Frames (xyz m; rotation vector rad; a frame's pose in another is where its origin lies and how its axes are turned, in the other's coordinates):
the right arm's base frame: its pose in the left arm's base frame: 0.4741 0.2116 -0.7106 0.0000 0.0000 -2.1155
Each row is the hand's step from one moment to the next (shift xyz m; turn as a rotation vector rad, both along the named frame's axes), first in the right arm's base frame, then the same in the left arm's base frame.
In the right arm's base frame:
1: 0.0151 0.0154 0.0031 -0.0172 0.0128 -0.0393
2: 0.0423 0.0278 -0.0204 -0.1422 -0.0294 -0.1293
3: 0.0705 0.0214 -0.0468 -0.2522 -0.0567 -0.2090
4: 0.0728 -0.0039 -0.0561 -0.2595 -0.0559 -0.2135
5: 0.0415 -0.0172 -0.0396 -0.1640 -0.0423 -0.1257
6: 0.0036 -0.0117 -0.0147 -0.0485 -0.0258 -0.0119
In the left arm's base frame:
1: 0.0053 -0.0209 0.0031 0.0199 0.0081 -0.0393
2: 0.0019 -0.0506 -0.0204 0.0485 0.1369 -0.1293
3: -0.0182 -0.0714 -0.0468 0.0822 0.2451 -0.2090
4: -0.0411 -0.0602 -0.0561 0.0867 0.2509 -0.2135
5: -0.0362 -0.0266 -0.0396 0.0488 0.1622 -0.1257
6: -0.0119 0.0030 -0.0147 0.0031 0.0548 -0.0119

